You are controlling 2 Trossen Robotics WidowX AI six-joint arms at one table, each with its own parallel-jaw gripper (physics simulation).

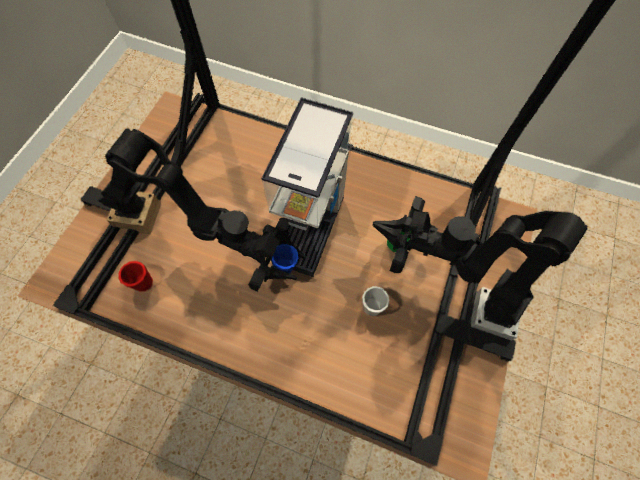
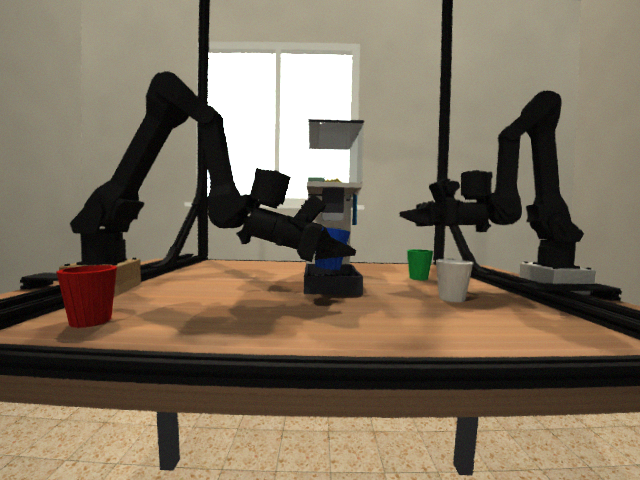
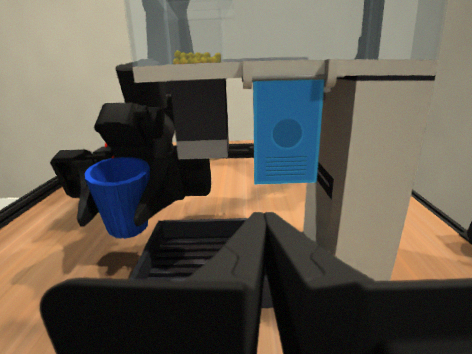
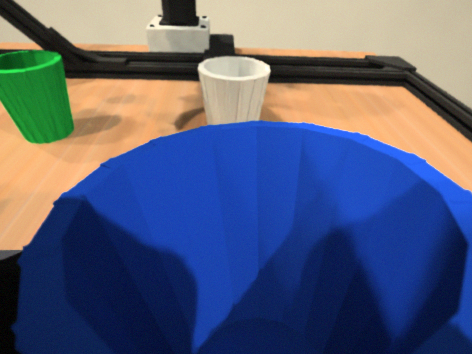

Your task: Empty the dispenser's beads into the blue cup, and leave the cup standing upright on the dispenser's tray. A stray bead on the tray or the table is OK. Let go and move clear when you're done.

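Frame: origin at the left arm's base, x ahead, y left, z up, level; millimetres.
Seen in the pictures: left gripper, fingertip midpoint: (image 1: 372,223) (image 2: 399,214) (image 3: 263,222); right gripper, fingertip midpoint: (image 1: 301,268) (image 2: 353,251) (image 3: 107,223) (image 4: 239,204); left arm's base, origin of the base link: (image 1: 499,311) (image 2: 555,265) (image 4: 180,22); right arm's base, origin of the base link: (image 1: 130,206) (image 2: 103,262).
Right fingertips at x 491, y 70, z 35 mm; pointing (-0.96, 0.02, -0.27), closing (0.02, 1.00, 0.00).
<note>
Offsets run from my right fingertips to a thing's top centre. "spot": to the spot under its first point.
The blue cup {dx +45, dy +1, dz +46 mm} (image 1: 284,256) (image 2: 338,236) (image 3: 117,202) (image 4: 260,200) is upright; no beads show inside. My right gripper (image 1: 292,262) (image 2: 343,251) (image 3: 107,223) is shut on it, holding it at the front end of the dark slatted tray {spot: dx -10, dy -84, dz -79 mm} (image 1: 316,252) (image 2: 333,286) (image 3: 145,255). The dispenser {dx +31, dy -148, dz +272 mm} (image 1: 310,149) (image 3: 375,175) stands behind, with yellow beads {spot: dx +34, dy -93, dz +152 mm} (image 1: 299,203) (image 3: 197,57) high in its clear hopper. A blue panel {dx -26, dy -168, dz +131 mm} (image 3: 288,100) (image 1: 334,198) (image 2: 355,208) hangs on its side. My left gripper (image 1: 375,224) (image 2: 402,213) (image 3: 263,222) is shut and empty, apart from the dispenser, facing that side.
A green cup {dx -209, dy -186, dz -15 mm} (image 1: 391,244) (image 2: 419,264) (image 4: 37,100) stands beneath my left gripper. A white cup {dx -198, dy +9, dz -15 mm} (image 1: 375,301) (image 2: 454,281) (image 4: 234,95) stands nearer the front. A red cup {dx +393, dy +148, dz -15 mm} (image 1: 135,275) (image 2: 87,297) stands on the other side, near the black frame rail (image 2: 320,369).
</note>
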